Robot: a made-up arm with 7 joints.
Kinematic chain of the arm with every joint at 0, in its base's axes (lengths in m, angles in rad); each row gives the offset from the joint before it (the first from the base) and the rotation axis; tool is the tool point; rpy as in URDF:
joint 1: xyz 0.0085 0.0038 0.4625 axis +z
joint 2: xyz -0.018 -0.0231 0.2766 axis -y
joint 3: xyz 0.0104 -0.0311 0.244 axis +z
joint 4: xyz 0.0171 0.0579 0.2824 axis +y
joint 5: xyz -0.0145 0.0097 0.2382 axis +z
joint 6: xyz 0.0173 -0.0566 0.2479 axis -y
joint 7: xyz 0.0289 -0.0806 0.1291 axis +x
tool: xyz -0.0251 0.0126 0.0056 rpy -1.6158 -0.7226 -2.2
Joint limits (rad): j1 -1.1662..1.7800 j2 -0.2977..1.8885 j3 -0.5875..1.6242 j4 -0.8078..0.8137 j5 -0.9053..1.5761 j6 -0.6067..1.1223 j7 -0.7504..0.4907
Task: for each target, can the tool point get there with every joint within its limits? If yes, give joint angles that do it. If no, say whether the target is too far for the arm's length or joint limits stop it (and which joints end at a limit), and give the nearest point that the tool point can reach.
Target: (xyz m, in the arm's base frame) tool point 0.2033 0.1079 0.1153
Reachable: no: joint limits stop it (at a limit: joint 1, joint 2, joint 4, joint 5, joint 6, joint 7) | nearest point -0.0876 0.6286 0.0646 | short by 0.599 m
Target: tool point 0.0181 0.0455 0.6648
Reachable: no: joint limits stop it (at a limit: joint 1, joint 2, joint 3, joint 4, joint 6, joint 7) | nearest point -0.0039 0.6980 0.1431 | short by 0.836 m
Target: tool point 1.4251 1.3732 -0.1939
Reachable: no: too far | nearest point 0.1426 0.9162 0.3248 | short by 1.457 m
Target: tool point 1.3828 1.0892 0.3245
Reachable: no: too far | nearest point 0.1596 0.9229 0.4083 | short by 1.237 m
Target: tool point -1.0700 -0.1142 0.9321
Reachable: yes | joints 0.2535 1.7030 0.7442 0.6206 -0.1901 -0.1836 -0.4268
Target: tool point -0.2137 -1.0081 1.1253
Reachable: yes | joints 1.4993 1.2469 1.4204 0.5913 -0.4522 0.9782 -0.1630
